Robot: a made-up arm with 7 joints. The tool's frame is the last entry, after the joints. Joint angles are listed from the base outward.
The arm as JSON. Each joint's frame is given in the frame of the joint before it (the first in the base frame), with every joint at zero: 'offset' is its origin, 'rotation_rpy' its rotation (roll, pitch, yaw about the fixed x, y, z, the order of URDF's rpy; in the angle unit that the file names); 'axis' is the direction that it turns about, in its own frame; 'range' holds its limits. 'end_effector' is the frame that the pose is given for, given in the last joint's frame.
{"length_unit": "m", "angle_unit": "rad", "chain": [
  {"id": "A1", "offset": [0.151, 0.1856, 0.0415], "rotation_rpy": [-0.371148, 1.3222, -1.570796], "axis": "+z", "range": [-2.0, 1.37]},
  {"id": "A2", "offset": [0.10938, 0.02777, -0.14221], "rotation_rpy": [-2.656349, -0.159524, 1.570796], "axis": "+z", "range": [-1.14, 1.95]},
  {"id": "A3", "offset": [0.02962, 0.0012, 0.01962], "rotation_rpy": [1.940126, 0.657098, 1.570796], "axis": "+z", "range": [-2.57, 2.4]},
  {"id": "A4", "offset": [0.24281, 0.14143, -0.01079], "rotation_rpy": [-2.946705, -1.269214, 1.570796], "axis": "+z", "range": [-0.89, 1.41]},
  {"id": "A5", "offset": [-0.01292, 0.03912, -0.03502], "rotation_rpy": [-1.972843, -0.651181, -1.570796], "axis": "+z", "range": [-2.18, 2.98]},
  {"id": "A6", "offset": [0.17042, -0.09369, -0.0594], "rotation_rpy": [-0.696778, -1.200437, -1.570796], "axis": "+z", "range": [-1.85, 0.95]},
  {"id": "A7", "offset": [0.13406, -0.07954, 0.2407], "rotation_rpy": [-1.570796, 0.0, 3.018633], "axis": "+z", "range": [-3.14, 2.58]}
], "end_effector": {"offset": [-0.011, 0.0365, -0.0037], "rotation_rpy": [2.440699, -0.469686, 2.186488]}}
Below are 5 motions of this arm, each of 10 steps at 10 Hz.
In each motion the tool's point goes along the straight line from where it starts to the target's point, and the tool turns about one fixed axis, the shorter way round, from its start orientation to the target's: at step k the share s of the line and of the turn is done. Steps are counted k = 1, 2, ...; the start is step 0. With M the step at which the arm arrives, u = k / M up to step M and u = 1 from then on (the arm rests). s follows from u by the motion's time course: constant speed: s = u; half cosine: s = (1 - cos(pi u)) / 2; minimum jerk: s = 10 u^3 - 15 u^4 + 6 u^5.
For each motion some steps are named. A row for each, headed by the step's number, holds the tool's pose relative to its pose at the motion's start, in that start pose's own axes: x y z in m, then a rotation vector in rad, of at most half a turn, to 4 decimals.
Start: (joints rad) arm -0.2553 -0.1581 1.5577 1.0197 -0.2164 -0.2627 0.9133
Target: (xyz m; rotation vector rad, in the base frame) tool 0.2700 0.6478 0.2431 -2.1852 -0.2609 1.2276
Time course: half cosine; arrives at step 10
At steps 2, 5, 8, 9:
2: -0.0241 -0.0037 0.0121 -0.0914 -0.0144 -0.0217
5: -0.1259 -0.0191 0.0632 -0.4787 -0.0755 -0.1137
8: -0.2278 -0.0346 0.1143 -0.8660 -0.1365 -0.2057
9: -0.2457 -0.0373 0.1232 -0.9340 -0.1473 -0.2218

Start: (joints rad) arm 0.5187 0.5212 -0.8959 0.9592 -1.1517 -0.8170 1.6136
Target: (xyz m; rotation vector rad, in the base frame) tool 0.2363 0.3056 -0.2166 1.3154 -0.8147 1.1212
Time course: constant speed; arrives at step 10
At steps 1, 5, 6, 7, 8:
1: -0.0004 0.0272 -0.0072 -0.0219 -0.0329 0.0986
5: -0.0020 0.1358 -0.0359 -0.1096 -0.1645 0.4931
6: -0.0024 0.1629 -0.0431 -0.1315 -0.1974 0.5918
7: -0.0028 0.1901 -0.0503 -0.1535 -0.2303 0.6904
8: -0.0032 0.2172 -0.0575 -0.1754 -0.2632 0.7890

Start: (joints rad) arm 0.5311 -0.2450 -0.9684 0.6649 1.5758 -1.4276 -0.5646
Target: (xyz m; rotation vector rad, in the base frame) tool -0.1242 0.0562 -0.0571 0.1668 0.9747 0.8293
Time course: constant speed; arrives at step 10
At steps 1, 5, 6, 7, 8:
1: -0.0042 0.0198 -0.0106 0.0293 -0.0241 -0.0157
5: -0.0210 0.0992 -0.0528 0.1466 -0.1205 -0.0785
6: -0.0252 0.1191 -0.0633 0.1760 -0.1446 -0.0941
7: -0.0294 0.1389 -0.0739 0.2053 -0.1687 -0.1098
8: -0.0336 0.1587 -0.0845 0.2346 -0.1927 -0.1255

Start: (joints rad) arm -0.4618 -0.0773 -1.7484 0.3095 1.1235 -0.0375 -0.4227
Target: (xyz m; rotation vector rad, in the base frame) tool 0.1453 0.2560 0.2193 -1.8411 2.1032 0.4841
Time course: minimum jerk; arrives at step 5
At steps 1, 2, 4, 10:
1: -0.0015 0.0132 -0.0023 0.0461 -0.0081 -0.0216
2: -0.0083 0.0726 -0.0127 0.2525 -0.0446 -0.1184
4: -0.0248 0.2155 -0.0377 0.7495 -0.1325 -0.3515
10: -0.0263 0.2287 -0.0400 0.7956 -0.1407 -0.3731

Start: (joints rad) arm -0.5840 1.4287 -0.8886 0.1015 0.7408 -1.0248 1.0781
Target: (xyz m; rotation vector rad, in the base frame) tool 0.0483 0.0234 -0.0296 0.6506 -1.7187 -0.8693
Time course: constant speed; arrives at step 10
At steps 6, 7, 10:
6: 0.0147 0.0984 0.0529 -0.2134 -0.3401 0.5786
7: 0.0172 0.1148 0.0618 -0.2490 -0.3967 0.6751
10: 0.0246 0.1640 0.0882 -0.3557 -0.5668 0.9644

